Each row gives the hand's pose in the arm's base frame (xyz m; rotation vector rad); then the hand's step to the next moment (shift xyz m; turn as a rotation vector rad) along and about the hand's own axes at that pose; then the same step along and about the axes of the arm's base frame.
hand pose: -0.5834 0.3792 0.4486 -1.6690 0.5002 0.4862
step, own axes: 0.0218 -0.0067 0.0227 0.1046 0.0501 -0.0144
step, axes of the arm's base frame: 0.0208 0.0222 -0.0105 0.0570 -0.0270 -0.0984
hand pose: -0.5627 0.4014 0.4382 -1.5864 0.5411 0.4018
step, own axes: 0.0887 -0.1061 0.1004 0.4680 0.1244 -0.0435
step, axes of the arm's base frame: 0.1392 0.0948 0.0291 0.3127 -0.0960 -0.3597
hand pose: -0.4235 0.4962 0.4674 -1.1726 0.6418 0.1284
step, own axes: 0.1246 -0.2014 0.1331 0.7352 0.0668 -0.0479
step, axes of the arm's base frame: 0.2389 0.0082 0.1291 0.5530 -0.1845 -0.4554
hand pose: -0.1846 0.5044 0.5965 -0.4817 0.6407 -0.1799
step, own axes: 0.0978 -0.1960 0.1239 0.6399 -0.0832 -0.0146
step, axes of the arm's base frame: 0.1503 -0.1550 0.1293 0.4959 -0.2742 -0.3091
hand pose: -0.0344 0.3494 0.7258 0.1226 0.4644 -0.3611
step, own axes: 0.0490 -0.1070 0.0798 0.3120 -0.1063 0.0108
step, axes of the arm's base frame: 0.0346 -0.1304 0.0448 0.2251 -0.1983 -0.1371
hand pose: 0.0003 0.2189 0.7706 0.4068 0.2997 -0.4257
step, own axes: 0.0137 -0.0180 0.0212 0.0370 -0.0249 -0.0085
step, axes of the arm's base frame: 0.0079 -0.0289 0.0079 0.0192 -0.0295 -0.0287
